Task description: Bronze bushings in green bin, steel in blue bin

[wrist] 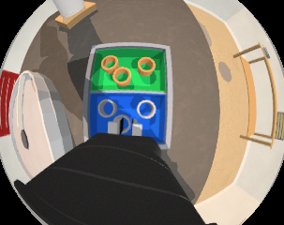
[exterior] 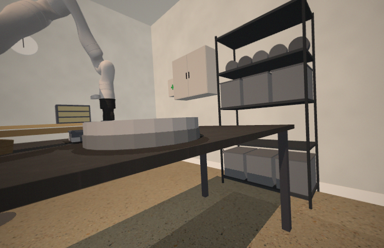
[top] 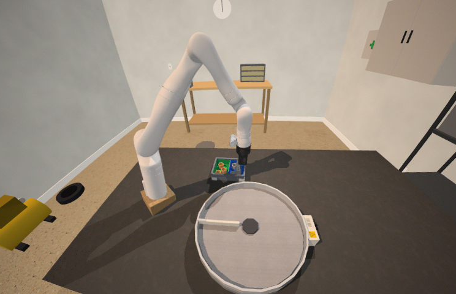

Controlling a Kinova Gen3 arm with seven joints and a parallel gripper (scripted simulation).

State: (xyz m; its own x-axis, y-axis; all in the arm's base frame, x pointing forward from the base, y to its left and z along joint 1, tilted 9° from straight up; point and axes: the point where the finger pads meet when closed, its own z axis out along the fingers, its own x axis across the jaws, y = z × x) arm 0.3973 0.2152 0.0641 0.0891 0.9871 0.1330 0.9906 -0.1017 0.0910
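Right now my hand is 6 cm past the green bin and 2 cm above it. Also, from my hand: turntable (6 cm ahead, 36 cm to the right, 1 cm above).
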